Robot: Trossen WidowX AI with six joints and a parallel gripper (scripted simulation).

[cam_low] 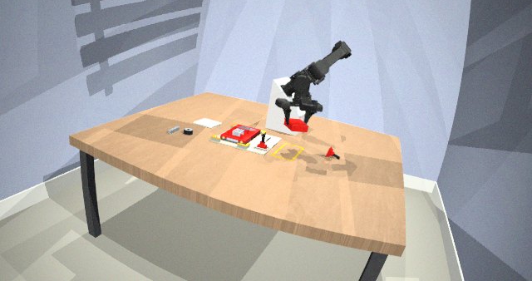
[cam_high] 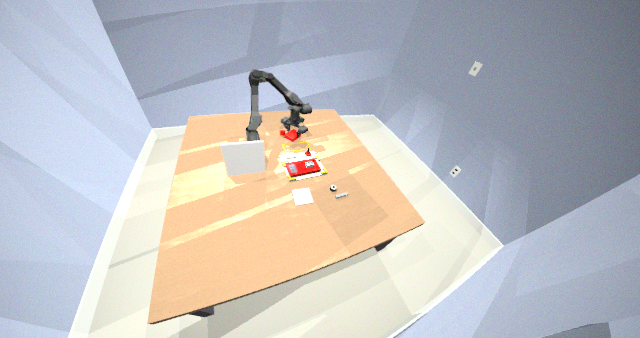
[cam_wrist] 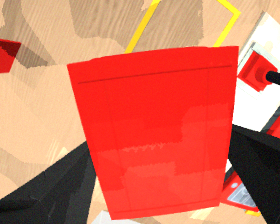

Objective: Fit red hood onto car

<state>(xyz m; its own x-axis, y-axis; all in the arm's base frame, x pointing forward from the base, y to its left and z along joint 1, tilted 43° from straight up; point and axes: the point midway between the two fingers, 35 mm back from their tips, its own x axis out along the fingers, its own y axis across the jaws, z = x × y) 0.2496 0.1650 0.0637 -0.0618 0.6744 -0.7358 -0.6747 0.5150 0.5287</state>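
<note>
Right now the engine block is 210 mm to the right of my gripper tip, 80 mm below it and 80 mm ahead of it. Also, from my gripper tip: red hood 10 mm above.
</note>
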